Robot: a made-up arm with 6 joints.
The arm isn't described. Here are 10 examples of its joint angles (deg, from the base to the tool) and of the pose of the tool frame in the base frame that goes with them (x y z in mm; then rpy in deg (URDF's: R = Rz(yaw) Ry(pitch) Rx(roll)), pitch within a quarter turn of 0, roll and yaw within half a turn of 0).
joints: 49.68 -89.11 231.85 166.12 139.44 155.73
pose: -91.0 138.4 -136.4 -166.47 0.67 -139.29
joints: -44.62 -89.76 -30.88 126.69 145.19 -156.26
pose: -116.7 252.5 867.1 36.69 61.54 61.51
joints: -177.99 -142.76 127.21 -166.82 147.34 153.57
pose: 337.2 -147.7 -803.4 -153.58 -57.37 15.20
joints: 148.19 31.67 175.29 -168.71 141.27 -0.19
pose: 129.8 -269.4 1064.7 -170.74 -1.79 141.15
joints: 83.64 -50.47 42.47 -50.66 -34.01 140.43
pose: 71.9 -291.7 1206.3 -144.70 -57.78 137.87
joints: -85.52 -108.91 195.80 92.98 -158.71 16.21
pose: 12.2 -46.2 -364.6 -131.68 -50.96 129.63
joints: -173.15 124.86 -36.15 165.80 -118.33 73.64
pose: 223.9 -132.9 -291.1 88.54 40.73 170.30
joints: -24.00 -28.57 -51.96 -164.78 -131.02 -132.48
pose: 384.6 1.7 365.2 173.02 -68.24 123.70
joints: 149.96 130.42 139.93 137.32 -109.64 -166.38
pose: -923.0 394.7 139.8 107.23 -38.85 25.03
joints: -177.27 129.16 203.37 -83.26 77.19 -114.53
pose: -711.3 -14.7 515.5 -81.65 -14.15 89.79
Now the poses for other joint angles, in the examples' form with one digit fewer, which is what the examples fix.
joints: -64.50 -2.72 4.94 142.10 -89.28 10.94
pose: 380 -496 910 -89.5 -51.6 -163.1
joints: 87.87 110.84 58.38 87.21 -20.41 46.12
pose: 44 981 -354 -158.3 48.9 55.9
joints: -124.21 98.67 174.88 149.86 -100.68 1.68
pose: -196 -540 819 -8.6 -1.3 85.4
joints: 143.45 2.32 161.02 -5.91 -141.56 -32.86
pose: 566 -217 976 27.1 -17.0 147.3
